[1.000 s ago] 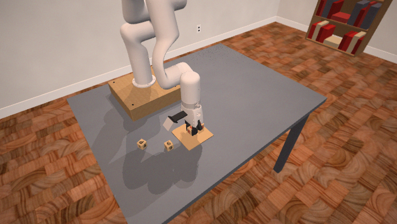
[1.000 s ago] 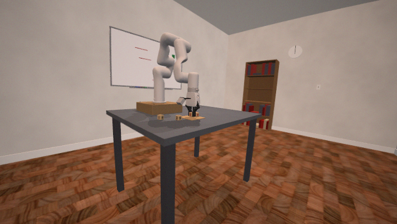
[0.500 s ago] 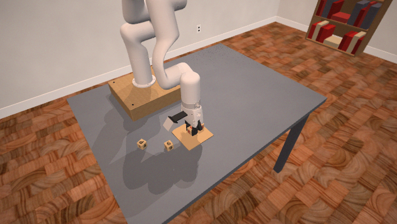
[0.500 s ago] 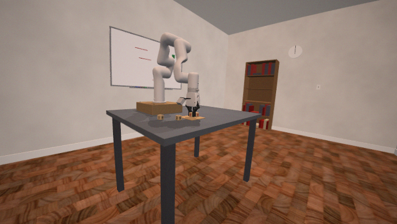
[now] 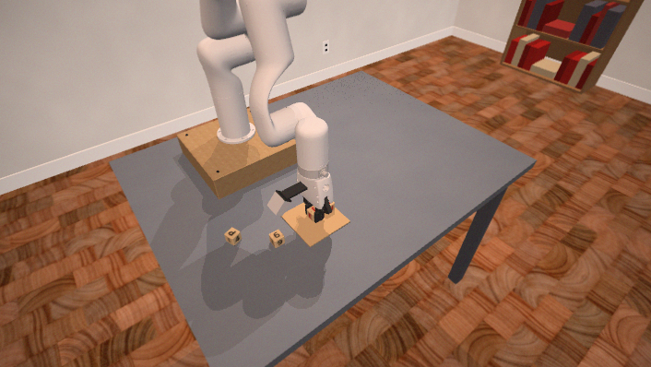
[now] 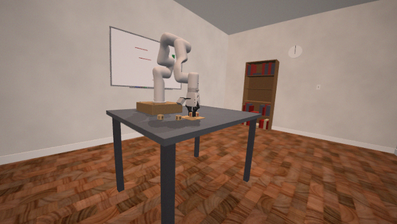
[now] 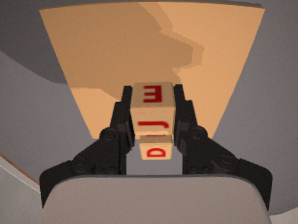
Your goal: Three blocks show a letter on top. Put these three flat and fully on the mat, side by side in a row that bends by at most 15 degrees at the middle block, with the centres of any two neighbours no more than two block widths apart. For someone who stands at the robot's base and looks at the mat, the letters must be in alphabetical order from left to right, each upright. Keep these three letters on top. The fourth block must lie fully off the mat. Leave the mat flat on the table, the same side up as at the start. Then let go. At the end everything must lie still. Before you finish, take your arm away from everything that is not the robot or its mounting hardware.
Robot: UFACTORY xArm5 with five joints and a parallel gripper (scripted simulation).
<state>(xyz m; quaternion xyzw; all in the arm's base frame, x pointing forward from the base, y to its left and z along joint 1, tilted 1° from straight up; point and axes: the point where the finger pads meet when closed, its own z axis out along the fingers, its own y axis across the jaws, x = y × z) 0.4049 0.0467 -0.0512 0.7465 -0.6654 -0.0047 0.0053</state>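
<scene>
Right now my hand is 30 mm above the tan mat. From my hand the other things lie so: wooden block 50 mm to the left, 10 mm below, 10 mm behind.
</scene>
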